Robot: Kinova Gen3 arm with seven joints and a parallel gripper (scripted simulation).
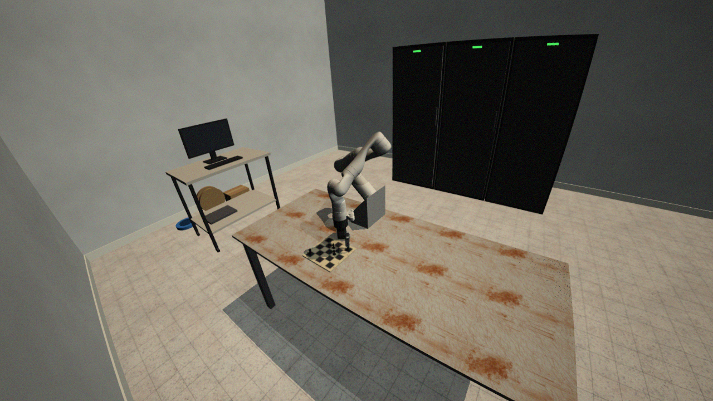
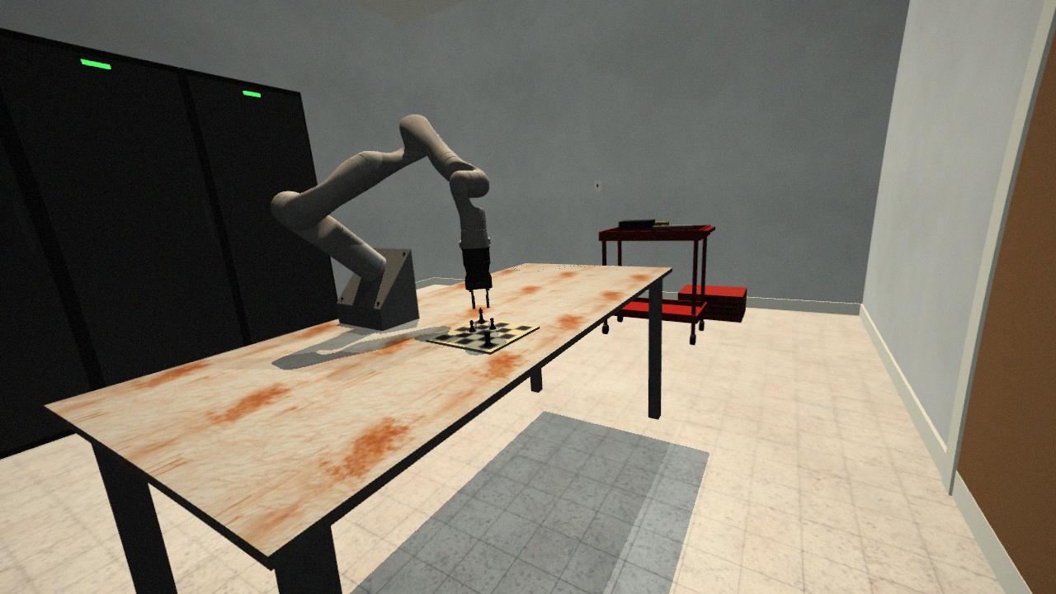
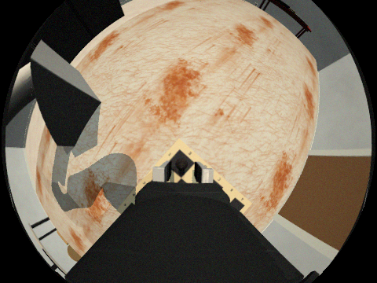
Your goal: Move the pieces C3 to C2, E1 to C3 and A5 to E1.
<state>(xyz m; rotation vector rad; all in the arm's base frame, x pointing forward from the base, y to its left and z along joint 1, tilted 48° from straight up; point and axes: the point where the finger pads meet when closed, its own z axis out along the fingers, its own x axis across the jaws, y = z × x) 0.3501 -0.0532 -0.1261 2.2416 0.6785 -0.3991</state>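
My hand is 8 cm to the left of the chessboard, 7 cm short of it and 6 cm above it. From my hand the other things lie so: black piece (16 cm to the right, 13 cm ahead, 5 cm below).
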